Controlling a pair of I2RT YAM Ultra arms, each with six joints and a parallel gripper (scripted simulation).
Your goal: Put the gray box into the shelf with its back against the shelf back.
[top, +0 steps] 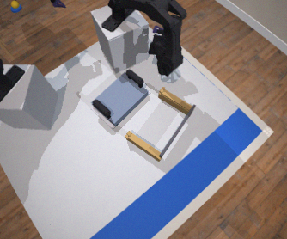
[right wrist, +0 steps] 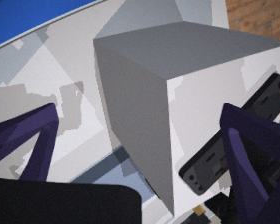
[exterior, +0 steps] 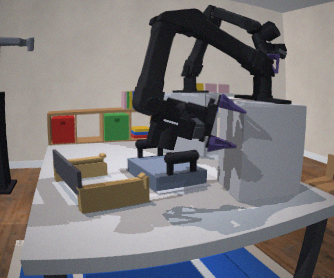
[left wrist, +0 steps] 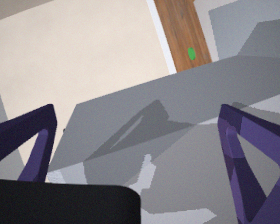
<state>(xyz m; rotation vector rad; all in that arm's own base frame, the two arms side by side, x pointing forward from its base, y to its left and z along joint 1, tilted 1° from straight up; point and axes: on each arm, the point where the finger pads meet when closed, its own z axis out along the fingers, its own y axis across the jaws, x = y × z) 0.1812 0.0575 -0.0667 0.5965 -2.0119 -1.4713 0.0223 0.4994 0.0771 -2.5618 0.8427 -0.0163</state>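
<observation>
My right gripper is now 410 mm short of the gray box, 60 mm to the left of it and 320 mm above it.
Right now the gray box is 10 cm ahead of my left hand, 32 cm to the right of it and 16 cm below it.
</observation>
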